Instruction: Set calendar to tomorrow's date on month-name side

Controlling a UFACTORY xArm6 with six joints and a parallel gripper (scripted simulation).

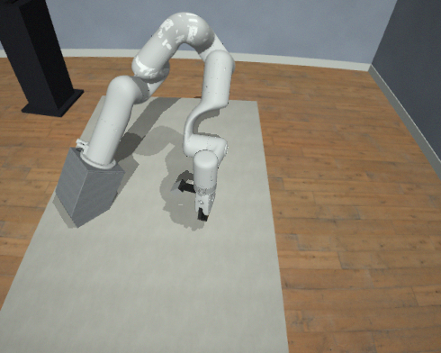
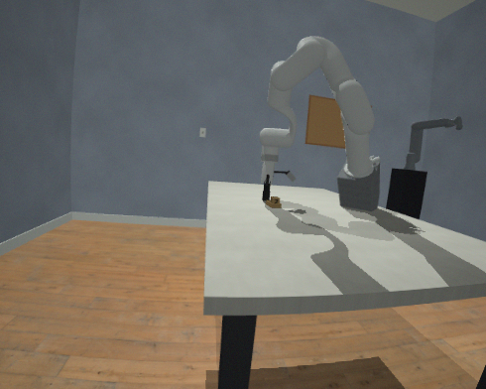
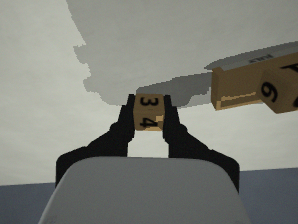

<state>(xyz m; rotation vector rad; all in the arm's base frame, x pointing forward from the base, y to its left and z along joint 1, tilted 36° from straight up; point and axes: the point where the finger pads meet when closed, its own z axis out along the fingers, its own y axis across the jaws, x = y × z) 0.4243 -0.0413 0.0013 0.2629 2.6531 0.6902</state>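
Right now the wooden digit cube is 10 mm below my hand. Also, from my hand: wooden calendar tray (100 mm to the left, 30 mm behind, 20 mm below).
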